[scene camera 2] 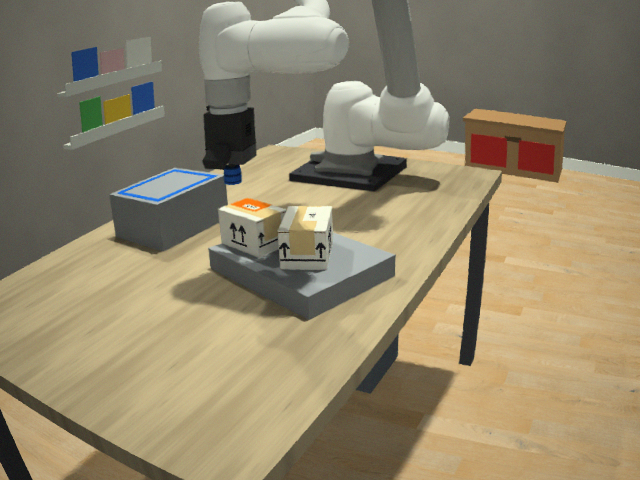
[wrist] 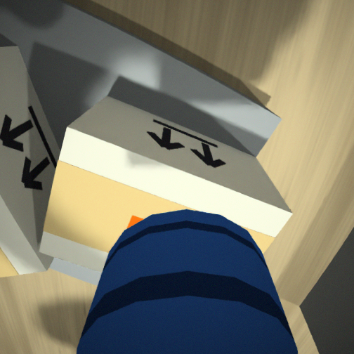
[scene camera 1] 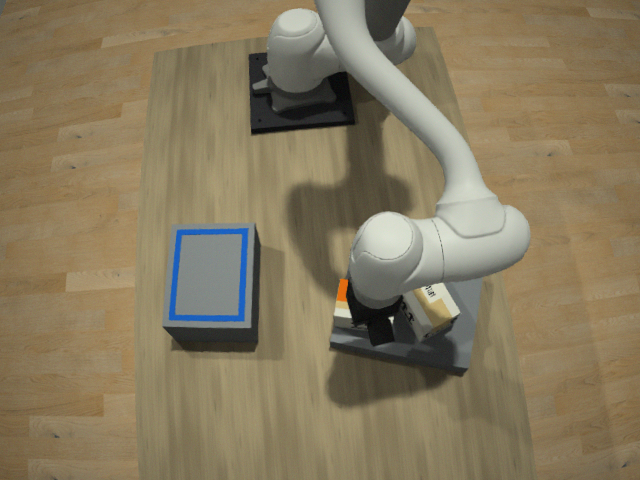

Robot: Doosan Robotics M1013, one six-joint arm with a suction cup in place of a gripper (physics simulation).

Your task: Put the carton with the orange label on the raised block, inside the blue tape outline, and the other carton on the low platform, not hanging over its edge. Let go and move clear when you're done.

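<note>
The carton with the orange label (scene camera 1: pixel 342 305) (scene camera 2: pixel 242 232) (wrist: pixel 170 172) stands upright on the low platform (scene camera 1: pixel 467 304) (scene camera 2: pixel 356 258) (wrist: pixel 175 70), label up. The other carton (scene camera 1: pixel 431 310) (scene camera 2: pixel 305 240) (wrist: pixel 15 160) stands close beside it on the same platform, turned at an angle, with tan tape and a white label on top. The raised block (scene camera 1: pixel 206 279) (scene camera 2: pixel 191 222) bears the blue tape outline (scene camera 1: pixel 242 273) (scene camera 2: pixel 188 187); nothing stands inside it. My suction cup (scene camera 2: pixel 232 181) (wrist: pixel 187 212) is open, holds nothing and hangs above the orange-label carton. In scene camera 1 the arm hides the cup and part of both cartons.
The robot's black base plate (scene camera 1: pixel 302 125) (scene camera 2: pixel 330 178) is at the far end of the wooden table (scene camera 1: pixel 206 413) (scene camera 2: pixel 155 361). The raised block stands taller than the low platform, with a stretch of table between them. A wooden cabinet (scene camera 2: pixel 514 121) stands on the floor beyond the table.
</note>
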